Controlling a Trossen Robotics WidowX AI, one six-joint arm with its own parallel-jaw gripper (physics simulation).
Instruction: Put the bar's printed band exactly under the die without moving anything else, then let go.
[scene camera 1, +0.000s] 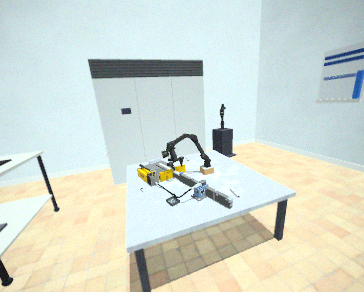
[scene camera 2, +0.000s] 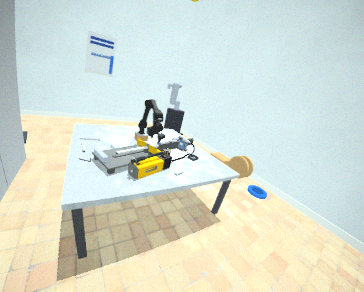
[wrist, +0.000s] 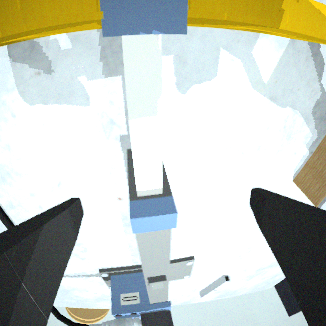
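Where they show: gripper, fingertip midpoint: (scene camera 1: 178, 168) (scene camera 2: 155, 140) (wrist: 166, 201); arm's base, origin of the base link: (scene camera 1: 207, 166) (scene camera 2: 141, 132).
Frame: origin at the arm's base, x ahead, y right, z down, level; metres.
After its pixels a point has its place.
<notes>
A long pale bar (wrist: 145, 90) @[x 0.340, y 0.093, z -0.002 m] (scene camera 2: 131, 150) @[x 0.376, y 0.298, z 0.004 m] lies lengthwise in line with a grey rail (wrist: 155, 250) @[x 0.317, y -0.067, z -0.007 m] (scene camera 1: 215, 194) @[x 0.282, y -0.438, z 0.010 m]. Its near end stops just before a blue block (wrist: 154, 215) @[x 0.329, y 0.014, z -0.024 m] across the rail. I cannot make out a printed band on it. A blue unit (wrist: 120, 287) @[x 0.359, y -0.283, z 0.032 m] (scene camera 1: 200, 191) @[x 0.349, y -0.338, z 0.010 m] (scene camera 2: 184, 143) @[x 0.374, y -0.291, z -0.009 m] with a label and dark parts stands at the rail; I cannot tell which part is the die. My gripper (wrist: 166, 201) @[x 0.330, y 0.051, z -0.045 m] (scene camera 1: 177, 164) @[x 0.330, y 0.051, z -0.045 m] (scene camera 2: 160, 138) @[x 0.330, y 0.051, z -0.045 m] is open and empty, above the rail, one finger on each side of the bar's near end.
A yellow crossbeam (wrist: 240, 15) @[x 0.306, y 0.138, z -0.025 m] crosses the wrist view's top under another blue block (wrist: 145, 17) @[x 0.346, y 0.129, z -0.025 m]. A yellow housing (scene camera 1: 145, 173) @[x 0.621, y 0.226, z -0.016 m] (scene camera 2: 147, 166) @[x 0.649, y 0.321, z -0.009 m] stands beside a grey deck (scene camera 2: 117, 162) @[x 0.498, y 0.457, z 0.019 m]. A dark pad (scene camera 1: 173, 201) @[x 0.553, y -0.251, z 0.067 m] (scene camera 2: 193, 157) @[x 0.551, y -0.268, z 0.064 m] and thin grey piece (scene camera 1: 234, 192) @[x 0.103, y -0.464, z 0.049 m] (wrist: 214, 286) @[x 0.096, y -0.436, z 0.054 m] lie near the rail.
</notes>
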